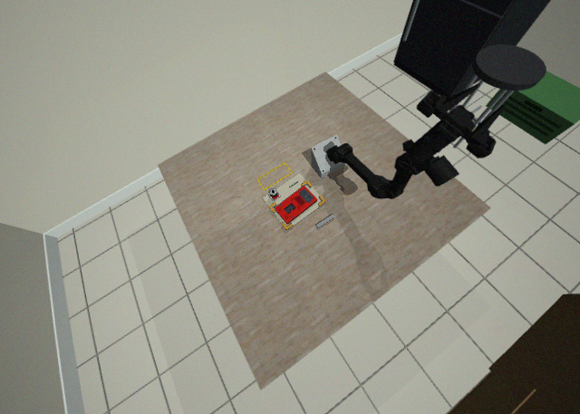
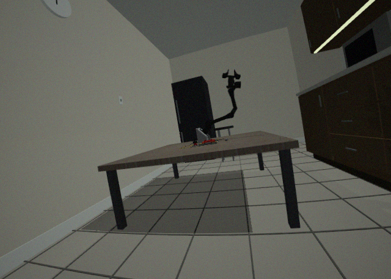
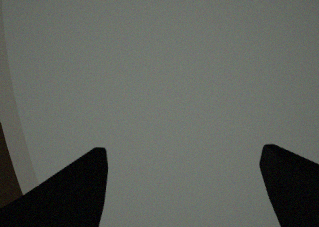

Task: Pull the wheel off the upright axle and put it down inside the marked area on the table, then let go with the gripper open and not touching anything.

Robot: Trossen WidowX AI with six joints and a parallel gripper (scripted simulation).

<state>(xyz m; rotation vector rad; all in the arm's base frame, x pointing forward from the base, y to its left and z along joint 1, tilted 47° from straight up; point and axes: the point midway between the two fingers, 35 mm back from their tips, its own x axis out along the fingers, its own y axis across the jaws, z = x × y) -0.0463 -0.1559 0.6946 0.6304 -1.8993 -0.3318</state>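
Now: gripper tip 69 cm above the small wheel, 41 cm to the left of it and 41 cm short of it. Round my gripper tip: small grey bar 72 cm below, 26 cm ahead, 14 cm to the right.
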